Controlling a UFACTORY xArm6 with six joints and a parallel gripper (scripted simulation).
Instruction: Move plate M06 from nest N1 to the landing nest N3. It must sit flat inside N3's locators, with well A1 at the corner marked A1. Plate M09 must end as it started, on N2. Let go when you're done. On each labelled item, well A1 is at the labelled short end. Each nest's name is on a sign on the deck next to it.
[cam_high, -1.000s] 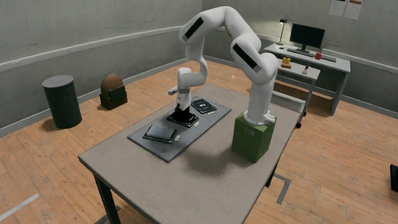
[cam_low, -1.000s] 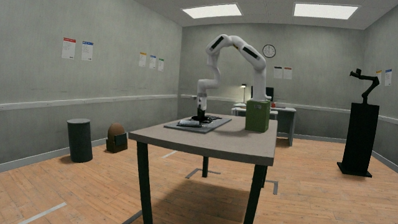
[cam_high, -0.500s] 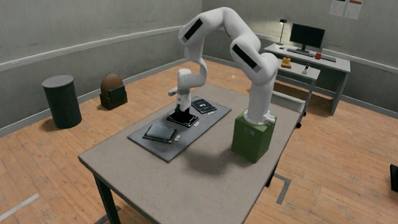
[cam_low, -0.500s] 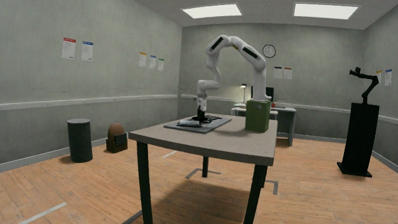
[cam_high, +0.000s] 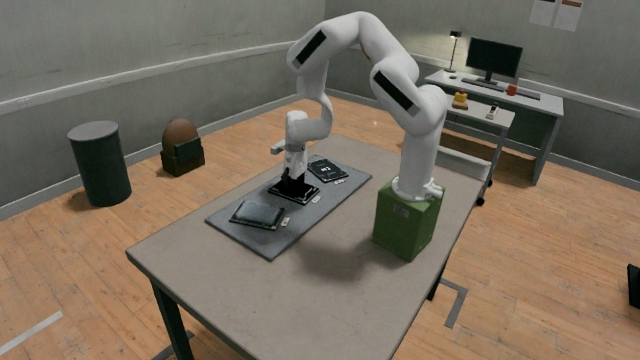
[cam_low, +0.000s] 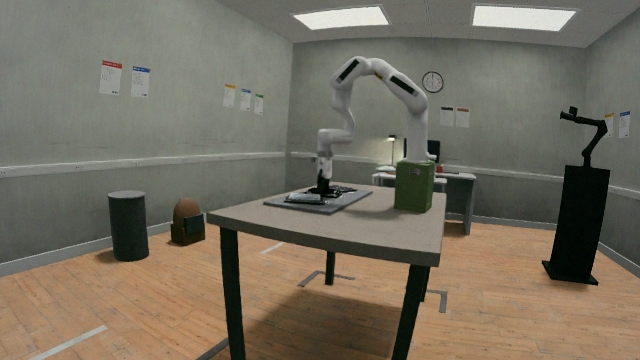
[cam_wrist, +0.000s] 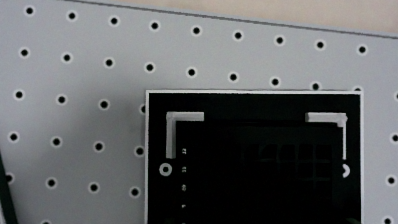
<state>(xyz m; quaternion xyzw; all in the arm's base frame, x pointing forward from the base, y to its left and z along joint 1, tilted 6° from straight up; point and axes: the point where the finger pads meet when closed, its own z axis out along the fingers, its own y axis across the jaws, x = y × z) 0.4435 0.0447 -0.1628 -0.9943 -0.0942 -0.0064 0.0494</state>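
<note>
Right now the dark plate is 10 mm below my hand.
</note>
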